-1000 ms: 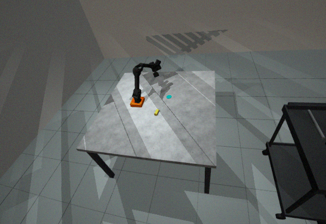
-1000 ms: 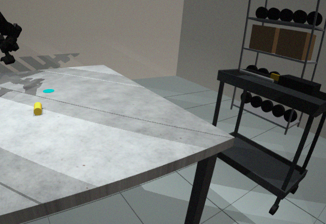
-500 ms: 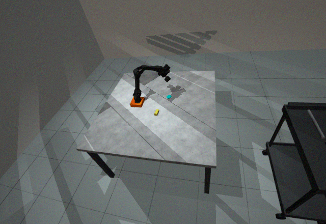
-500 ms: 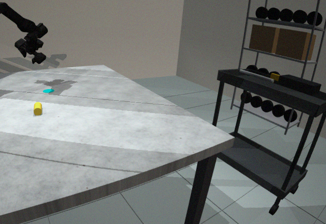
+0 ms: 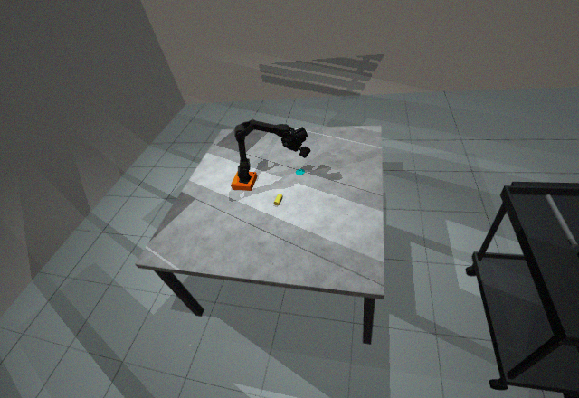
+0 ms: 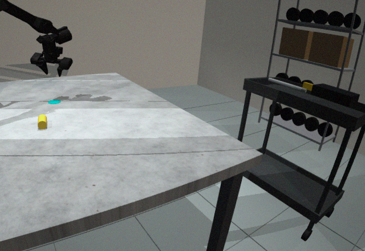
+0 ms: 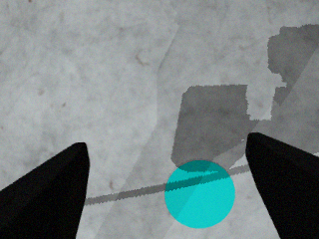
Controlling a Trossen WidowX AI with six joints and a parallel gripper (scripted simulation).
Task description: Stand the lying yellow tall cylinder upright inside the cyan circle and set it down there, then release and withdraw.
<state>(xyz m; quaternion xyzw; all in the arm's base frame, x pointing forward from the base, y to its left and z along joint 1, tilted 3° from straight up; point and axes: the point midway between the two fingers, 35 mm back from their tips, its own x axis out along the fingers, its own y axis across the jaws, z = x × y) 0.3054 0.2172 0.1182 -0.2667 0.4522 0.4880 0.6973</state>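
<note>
Now: gripper tip 40 mm past the yellow tall cylinder, 330 mm to the left of it and 100 mm above it. Round my gripper tip: cyan circle 50 mm to the right, 120 mm below.
</note>
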